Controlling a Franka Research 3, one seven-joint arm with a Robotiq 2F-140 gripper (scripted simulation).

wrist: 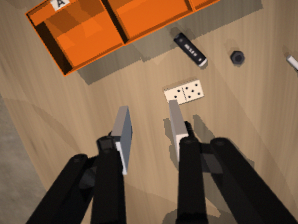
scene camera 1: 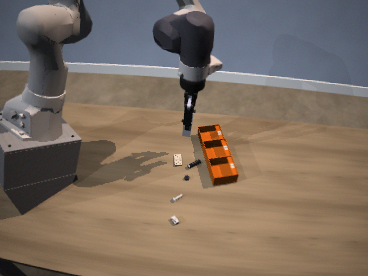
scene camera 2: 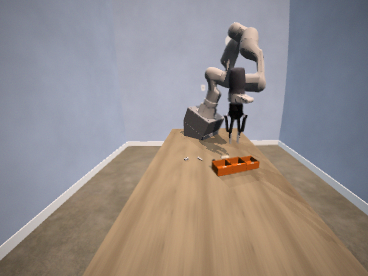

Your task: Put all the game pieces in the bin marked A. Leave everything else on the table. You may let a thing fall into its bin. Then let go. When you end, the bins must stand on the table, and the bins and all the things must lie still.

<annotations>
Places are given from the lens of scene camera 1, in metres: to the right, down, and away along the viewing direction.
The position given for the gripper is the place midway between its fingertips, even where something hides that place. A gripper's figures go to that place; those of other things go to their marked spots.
gripper (scene camera 1: 187,131): 0.01, -0.02, 1.05
orange three-compartment bin (scene camera 1: 213,143): 0.11, 0.02, 1.13
</annotations>
